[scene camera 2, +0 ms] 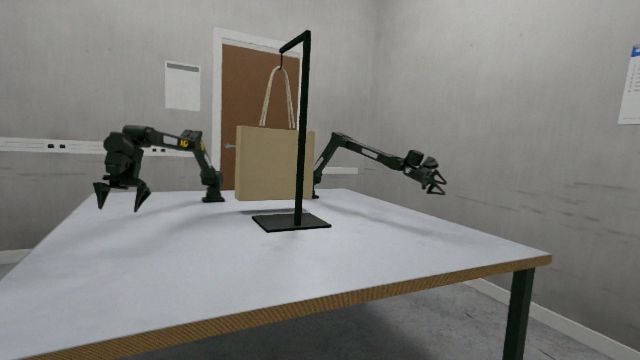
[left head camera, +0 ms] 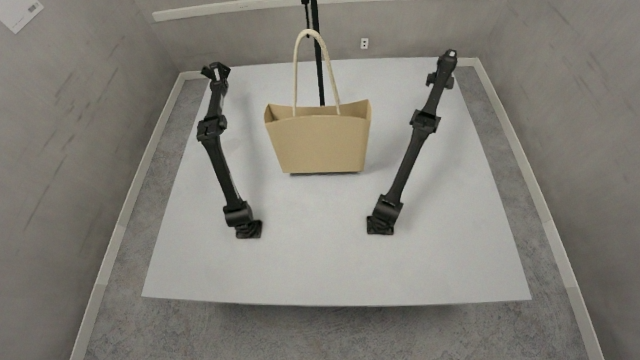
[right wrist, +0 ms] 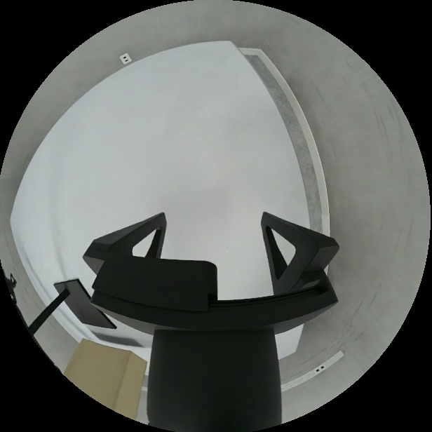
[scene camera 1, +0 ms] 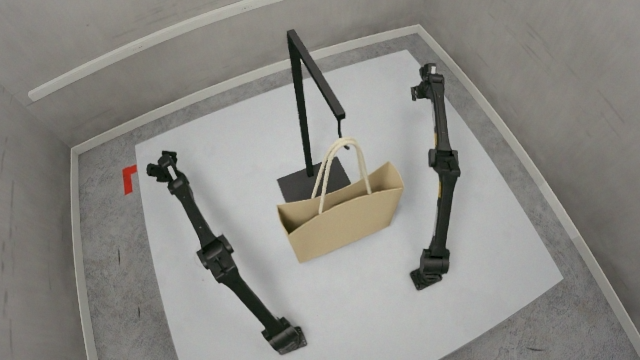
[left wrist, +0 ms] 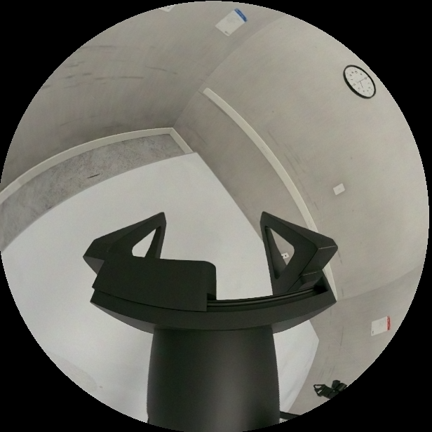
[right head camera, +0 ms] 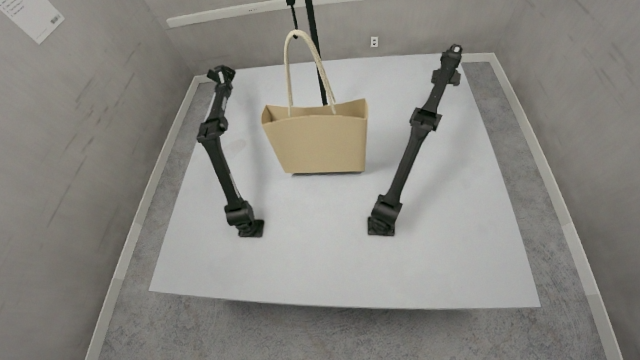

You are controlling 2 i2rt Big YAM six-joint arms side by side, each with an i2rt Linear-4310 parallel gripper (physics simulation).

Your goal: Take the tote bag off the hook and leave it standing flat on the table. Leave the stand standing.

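Observation:
A tan tote bag point(left head camera: 320, 142) point(right head camera: 320, 142) point(scene camera 1: 347, 220) point(scene camera 2: 267, 162) point(right wrist: 102, 375) hangs upright by its cream rope handles point(scene camera 1: 325, 172) point(scene camera 2: 266, 100) from the hook point(scene camera 1: 340, 131) point(scene camera 2: 281, 61) of the black stand point(scene camera 1: 300, 105) point(scene camera 2: 302, 130). In scene camera 2 its bottom is above the table. The stand is upright on its square base point(scene camera 2: 280, 222) point(right wrist: 87, 305). My left gripper point(left wrist: 212, 216) point(scene camera 2: 443, 186) is open and empty, away from the bag at the right in scene camera 2. My right gripper point(right wrist: 213, 217) point(scene camera 2: 119, 207) is open and empty, pointing down above the table, apart from the bag.
The white table point(left head camera: 320, 265) point(scene camera 1: 360, 310) carries both arm bases, which stand on either side in front of the bag. The stand's post rises behind the bag and its top arm reaches over the handles. Grey walls surround the table.

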